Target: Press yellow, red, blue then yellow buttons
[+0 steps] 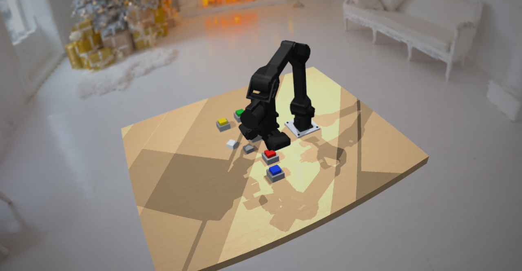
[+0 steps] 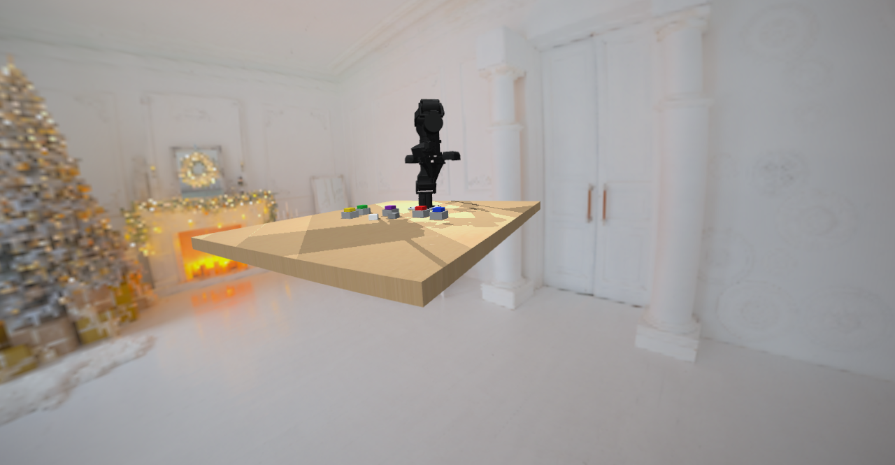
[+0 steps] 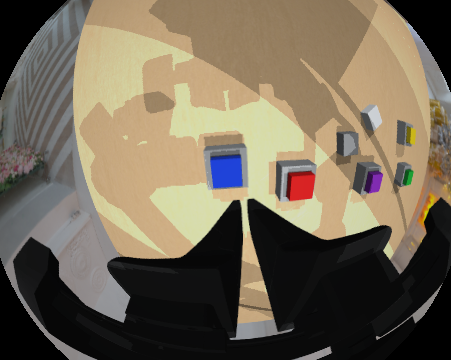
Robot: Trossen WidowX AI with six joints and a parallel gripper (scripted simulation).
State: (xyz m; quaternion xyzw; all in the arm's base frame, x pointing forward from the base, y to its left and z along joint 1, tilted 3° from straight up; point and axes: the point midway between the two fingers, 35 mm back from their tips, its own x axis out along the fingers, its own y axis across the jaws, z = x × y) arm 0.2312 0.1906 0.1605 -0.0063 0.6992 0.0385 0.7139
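My gripper tip is 36 cm to the left of the yellow button, 9 cm above it and 6 cm short of it. Round my gripper tip: grey block (17 cm to the right, 11 cm below, 2 cm ahead); then red button (9 cm below, 8 cm to the right, 3 cm behind); then blue button (9 cm below, 1 cm to the left, 1 cm behind).
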